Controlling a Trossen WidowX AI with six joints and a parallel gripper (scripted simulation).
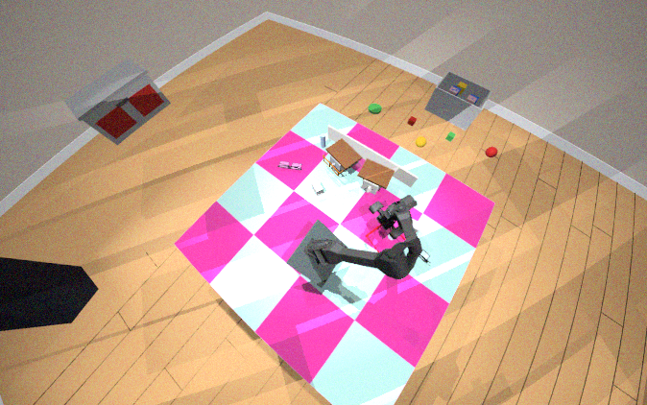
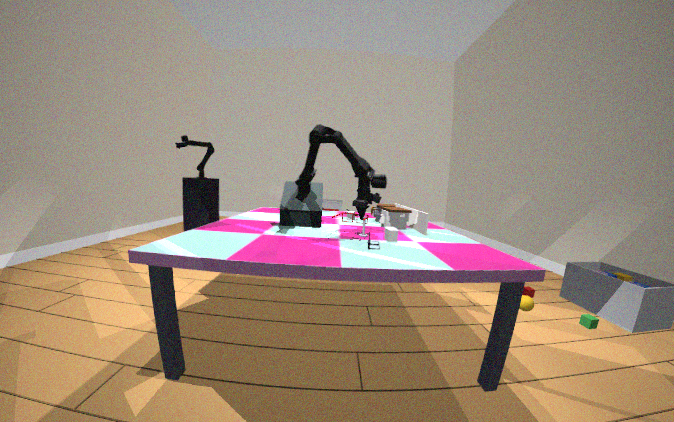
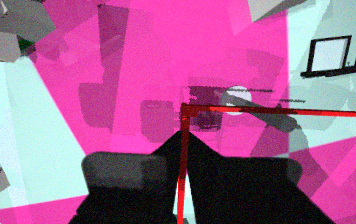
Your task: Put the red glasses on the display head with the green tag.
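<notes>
My gripper tip is now 1 cm past the grey stand, 8 cm to the left of it and 4 cm above it. Round my gripper tip: grey panel: 35 cm ahead, 24 cm to the left, 1 cm below.
</notes>
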